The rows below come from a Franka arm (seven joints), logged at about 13 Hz.
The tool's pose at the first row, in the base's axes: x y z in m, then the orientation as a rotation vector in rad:
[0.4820, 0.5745, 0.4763, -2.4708, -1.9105, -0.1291]
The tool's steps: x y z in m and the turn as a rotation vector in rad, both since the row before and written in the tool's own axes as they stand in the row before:
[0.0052, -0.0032, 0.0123, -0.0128, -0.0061, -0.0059]
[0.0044, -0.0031, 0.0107, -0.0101, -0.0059, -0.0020]
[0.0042, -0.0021, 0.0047, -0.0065, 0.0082, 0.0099]
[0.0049, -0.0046, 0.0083, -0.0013, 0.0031, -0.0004]
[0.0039, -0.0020, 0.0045, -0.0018, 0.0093, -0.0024]
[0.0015, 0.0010, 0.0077, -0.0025, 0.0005, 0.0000]
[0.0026, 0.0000, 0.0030, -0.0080, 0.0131, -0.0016]
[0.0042, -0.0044, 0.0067, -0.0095, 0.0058, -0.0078]
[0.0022, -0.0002, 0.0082, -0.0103, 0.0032, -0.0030]
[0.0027, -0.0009, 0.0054, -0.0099, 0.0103, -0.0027]
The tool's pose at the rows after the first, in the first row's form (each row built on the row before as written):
[0.4809, 0.5811, 0.4643, -2.4767, -1.9256, -0.1345]
[0.4797, 0.5867, 0.4538, 2.4684, 1.9221, 0.1365]
[0.4790, 0.5915, 0.4493, 2.4775, 1.9097, 0.1530]
[0.4765, 0.5978, 0.4411, 2.4775, 1.9106, 0.1581]
[0.4759, 0.6023, 0.4368, 2.4777, 1.9160, 0.1715]
[0.4779, 0.6040, 0.4293, 2.4763, 1.9148, 0.1744]
[0.4788, 0.6067, 0.4265, 2.4748, 1.9171, 0.1984]
[0.4763, 0.6124, 0.4199, 2.4632, 1.9231, 0.2143]
[0.4776, 0.6152, 0.4120, 2.4549, 1.9218, 0.2277]
[0.4780, 0.6184, 0.4068, 2.4497, 1.9231, 0.2497]

